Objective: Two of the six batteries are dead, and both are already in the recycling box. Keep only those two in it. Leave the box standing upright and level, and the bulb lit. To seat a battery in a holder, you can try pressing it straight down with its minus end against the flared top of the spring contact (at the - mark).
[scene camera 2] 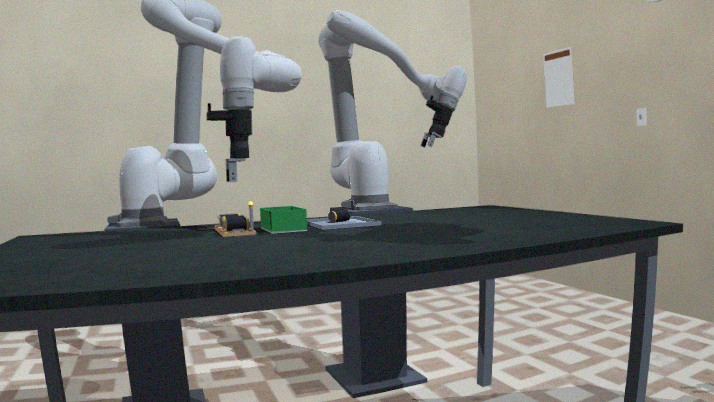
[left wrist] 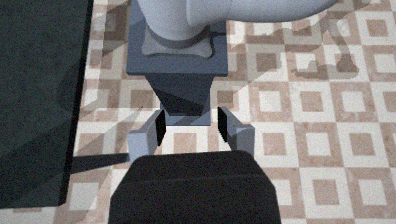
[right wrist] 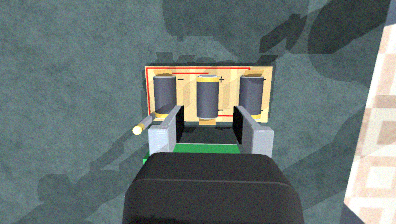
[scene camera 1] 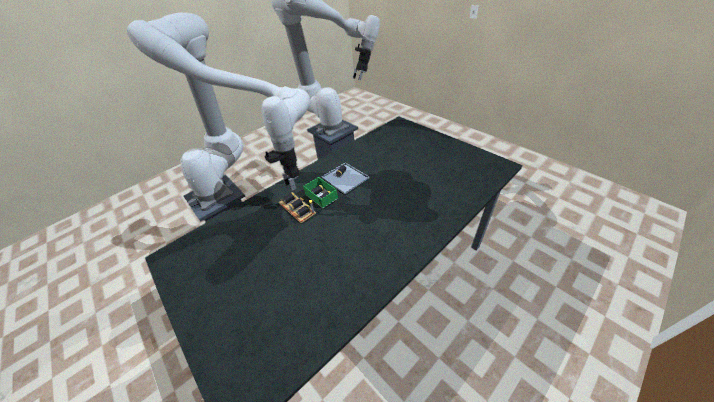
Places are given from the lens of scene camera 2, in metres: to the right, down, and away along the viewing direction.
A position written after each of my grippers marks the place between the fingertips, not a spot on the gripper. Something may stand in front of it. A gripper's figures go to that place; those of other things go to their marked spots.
my right gripper (scene camera 2: pixel 231 181): -0.35, -0.05, 1.44
green recycling box (scene camera 2: pixel 282 219): -0.20, 0.05, 1.40
